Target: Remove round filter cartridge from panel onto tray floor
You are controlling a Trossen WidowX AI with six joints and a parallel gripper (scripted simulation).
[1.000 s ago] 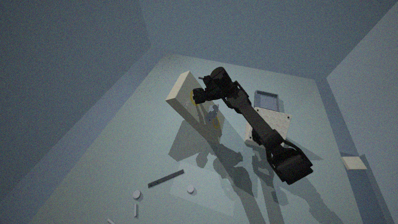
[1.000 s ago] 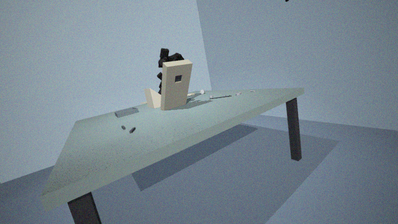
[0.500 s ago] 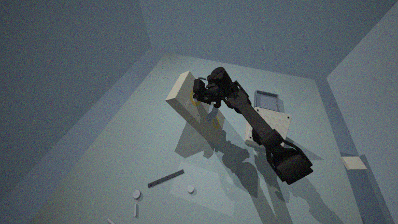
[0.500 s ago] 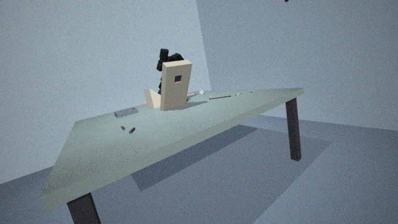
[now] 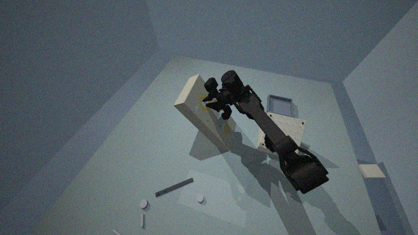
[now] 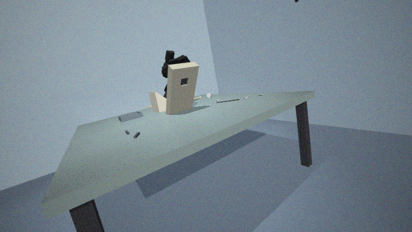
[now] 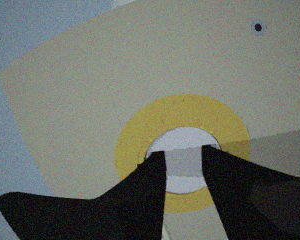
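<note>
Now: the beige service panel 8 cm below my gripper tip and 4 cm behind it. Round my gripper tip: round filter cartridge (1 cm below, 1 cm ahead); then grey tray (43 cm behind, 27 cm to the right, 22 cm below).
</note>
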